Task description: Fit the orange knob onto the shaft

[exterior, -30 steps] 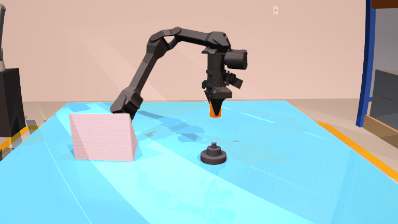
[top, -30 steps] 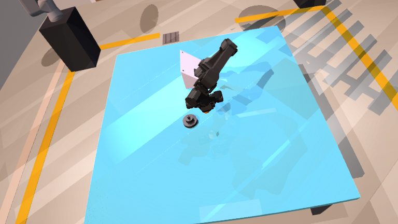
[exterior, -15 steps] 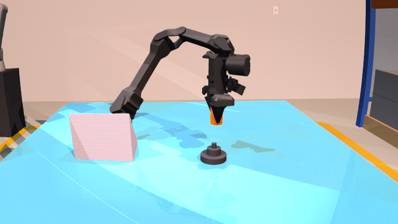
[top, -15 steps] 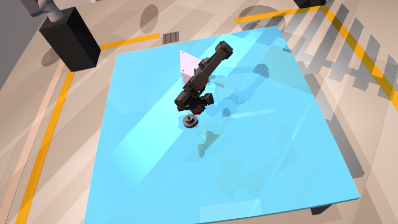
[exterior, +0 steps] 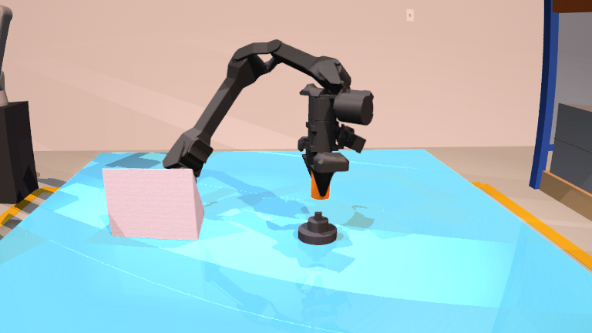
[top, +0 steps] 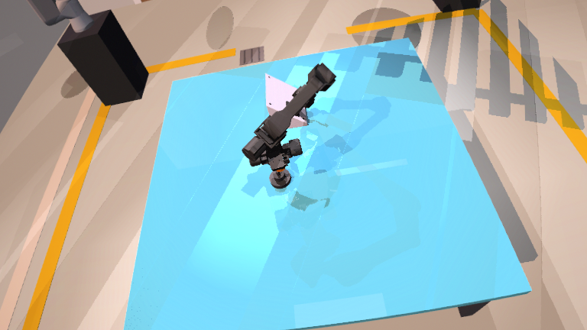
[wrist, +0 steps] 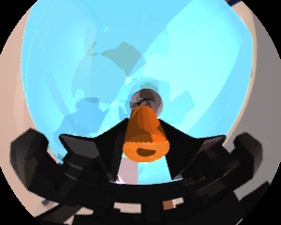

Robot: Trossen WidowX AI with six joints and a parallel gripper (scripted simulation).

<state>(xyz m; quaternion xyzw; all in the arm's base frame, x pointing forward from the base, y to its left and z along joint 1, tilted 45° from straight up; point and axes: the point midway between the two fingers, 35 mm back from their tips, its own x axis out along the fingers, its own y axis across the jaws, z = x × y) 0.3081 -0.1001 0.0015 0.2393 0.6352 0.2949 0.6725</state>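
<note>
Right now the dark round pedestal is 2 cm to the right of my gripper tip and 7 cm below it. The rest, counted from my gripper tip: orange knob 2 cm above.
</note>
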